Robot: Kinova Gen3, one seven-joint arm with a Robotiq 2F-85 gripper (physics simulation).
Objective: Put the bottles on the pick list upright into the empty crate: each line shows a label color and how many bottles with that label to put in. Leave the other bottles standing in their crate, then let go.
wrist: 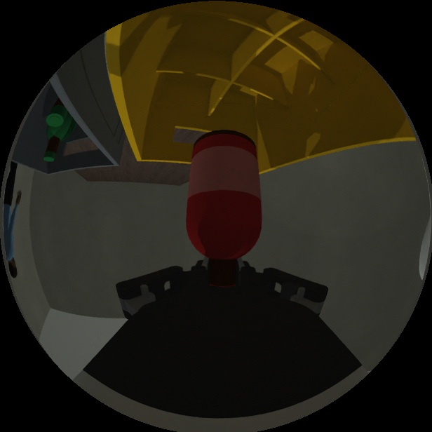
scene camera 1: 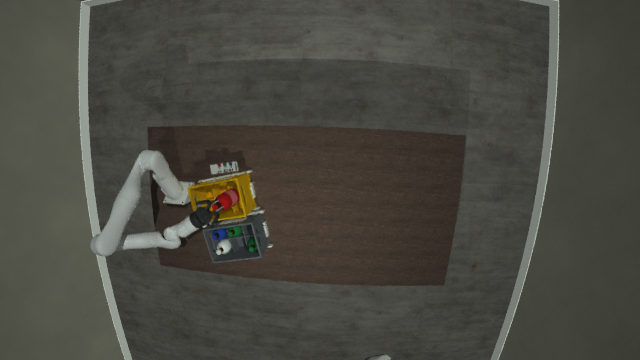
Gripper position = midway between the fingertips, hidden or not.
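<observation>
Through the wrist camera I can see my gripper point(wrist: 222, 264), and there's a red bottle point(wrist: 223, 220) in that view as well.
</observation>
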